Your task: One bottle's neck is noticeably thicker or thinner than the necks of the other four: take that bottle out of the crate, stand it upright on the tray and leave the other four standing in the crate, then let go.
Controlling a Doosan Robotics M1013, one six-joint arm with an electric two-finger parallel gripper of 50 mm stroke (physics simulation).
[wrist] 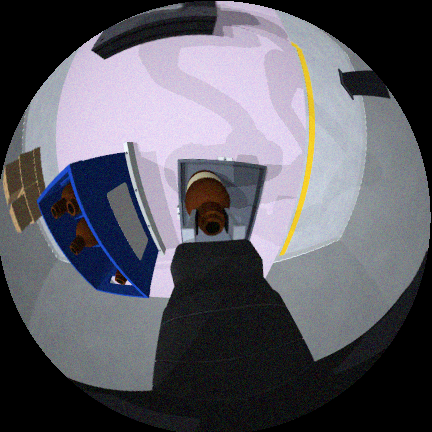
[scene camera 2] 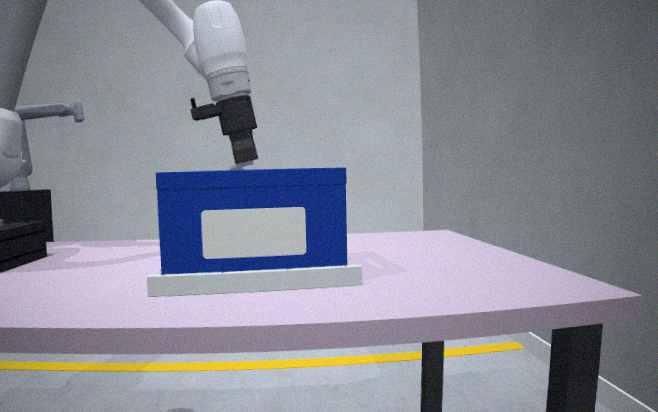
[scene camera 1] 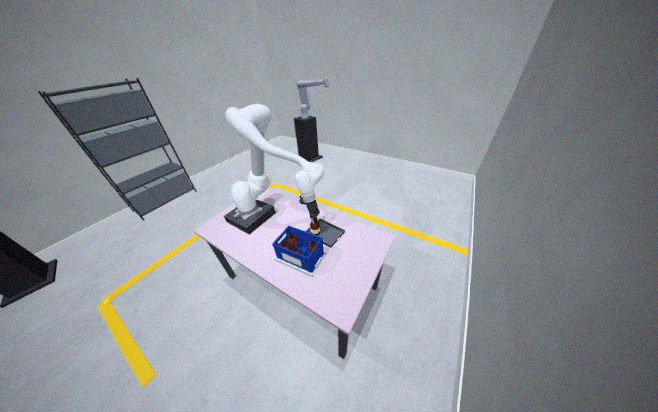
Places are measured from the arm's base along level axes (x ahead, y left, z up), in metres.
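Pixels of known places: gripper, fingertip midpoint: (wrist: 209,215) (scene camera 1: 315,221); arm's base at its link origin: (scene camera 1: 249,211).
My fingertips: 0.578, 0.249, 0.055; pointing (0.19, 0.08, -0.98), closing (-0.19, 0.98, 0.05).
Note:
Ahead of a thing's pixels: the offset from my fingertips to its top centre, as dx, dy, dz. Level surfaces: height alone.
My gripper (scene camera 1: 314,220) (scene camera 2: 244,165) (wrist: 209,215) is shut on the neck of a brown bottle {-0.005, -0.002, +0.032} (scene camera 1: 315,228) (wrist: 206,196) with a cream band. The bottle is about upright over the grey tray (scene camera 1: 336,235) (wrist: 245,200); whether its base touches the tray I cannot tell. The blue crate {+0.083, -0.235, +0.046} (scene camera 1: 306,265) (scene camera 2: 180,230) (wrist: 105,175) stands beside the tray. In the wrist view, brown bottles {+0.095, -0.283, +0.034} (wrist: 84,235) {-0.008, -0.221, +0.034} (wrist: 70,202) {+0.006, -0.299, +0.034} (wrist: 58,209) {+0.158, -0.172, +0.034} (wrist: 120,277) stand in the crate. The crate hides the held bottle and the tray in scene camera 2.
A pale strip (scene camera 2: 255,282) (wrist: 145,210) runs along the crate's foot on the pink table {dz -0.129} (scene camera 1: 360,280) (scene camera 2: 425,280). The arm's black base (scene camera 1: 250,222) (wrist: 165,30) stands at the table's other end. A shelf rack (scene camera 1: 90,87) and a second arm on a black pedestal (scene camera 1: 306,137) are farther off.

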